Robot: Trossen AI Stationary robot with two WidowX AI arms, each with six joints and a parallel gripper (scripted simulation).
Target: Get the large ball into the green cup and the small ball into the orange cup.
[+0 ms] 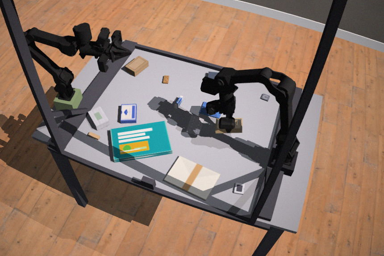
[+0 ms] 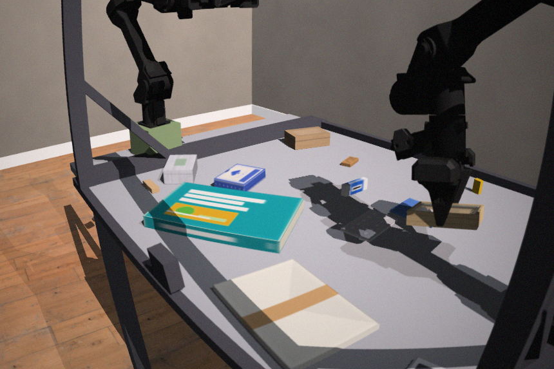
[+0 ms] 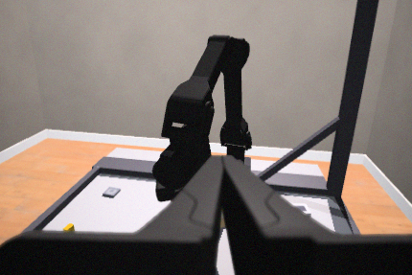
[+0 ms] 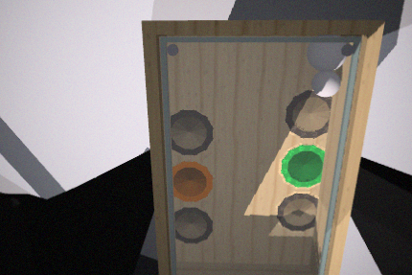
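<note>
Right now the covered wooden puzzle is 10 mm to the right of my right hand and 30 mm below it.
</note>
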